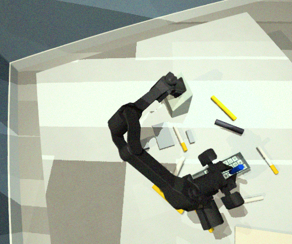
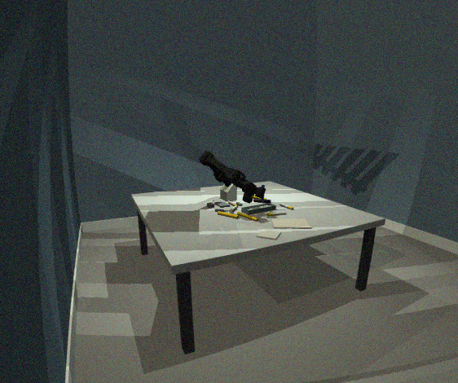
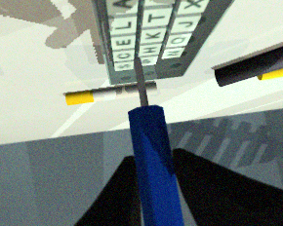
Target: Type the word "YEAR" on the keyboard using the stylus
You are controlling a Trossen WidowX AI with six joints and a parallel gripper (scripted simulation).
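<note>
Right now my gripper tip is 170 mm to the left of the white stick, 90 mm above it and 70 mm past it. From my gripper tip the other things lie so: blue pen 10 mm below; then paper sheet 280 mm ahead, 100 mm below, 30 mm to the left; then dark grey rod 180 mm behind, 90 mm to the left, 90 mm below.
</note>
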